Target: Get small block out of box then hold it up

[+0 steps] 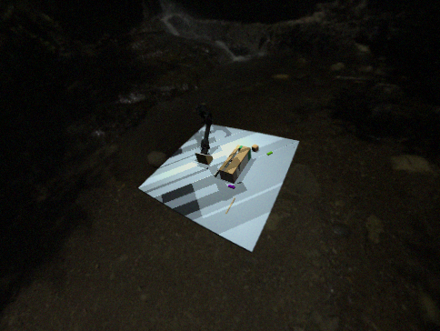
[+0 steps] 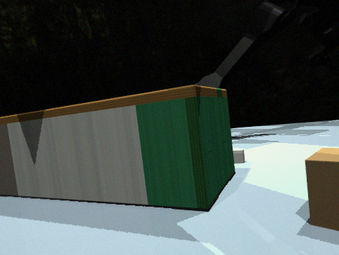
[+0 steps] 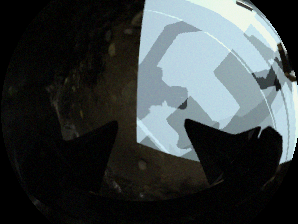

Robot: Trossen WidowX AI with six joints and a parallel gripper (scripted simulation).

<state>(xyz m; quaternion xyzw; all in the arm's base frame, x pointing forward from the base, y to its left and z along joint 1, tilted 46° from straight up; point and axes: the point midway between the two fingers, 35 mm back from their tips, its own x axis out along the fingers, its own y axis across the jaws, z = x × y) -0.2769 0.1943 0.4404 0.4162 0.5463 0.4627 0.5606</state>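
The tan block lies 65 cm ahead of my gripper tip, 42 cm to the right of it and 10 cm below it. The rest, counted from my gripper tip: green piece: 88 cm ahead, 9 cm to the right, 18 cm below; then box: 63 cm ahead, 43 cm to the right, 12 cm below; then purple piece: 76 cm ahead, 65 cm to the right, 18 cm below.
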